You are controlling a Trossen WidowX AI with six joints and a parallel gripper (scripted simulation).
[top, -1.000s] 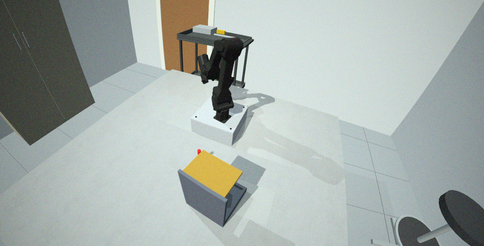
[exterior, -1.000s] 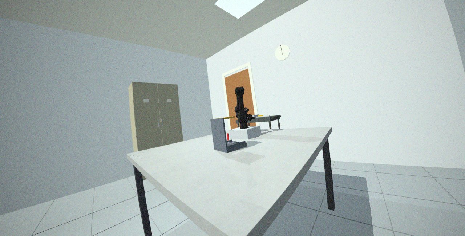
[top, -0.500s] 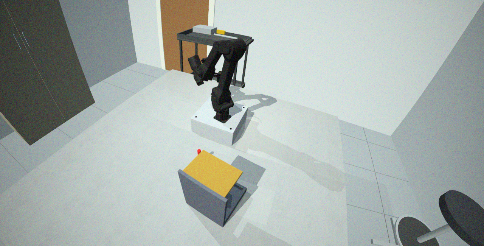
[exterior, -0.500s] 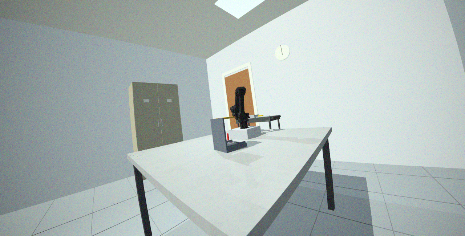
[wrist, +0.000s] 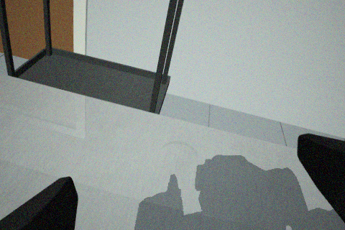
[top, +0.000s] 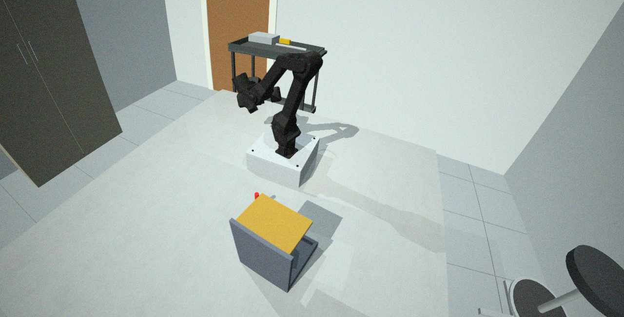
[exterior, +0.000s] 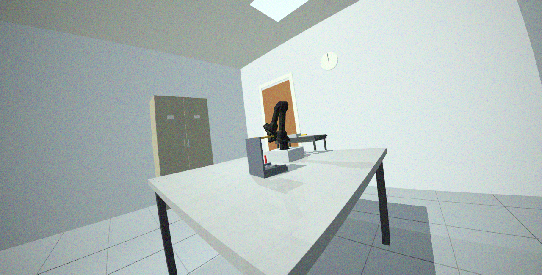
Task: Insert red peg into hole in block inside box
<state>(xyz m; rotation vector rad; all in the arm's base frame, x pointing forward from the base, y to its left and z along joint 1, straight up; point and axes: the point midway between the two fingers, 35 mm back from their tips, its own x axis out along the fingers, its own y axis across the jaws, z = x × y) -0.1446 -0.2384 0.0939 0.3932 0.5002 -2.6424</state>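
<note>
My gripper tip is 40 cm short of the red peg, 29 cm to the right of it and 13 cm above it. Round my gripper tip: yellow roof 51 cm ahead, 44 cm to the left, 4 cm above.
</note>
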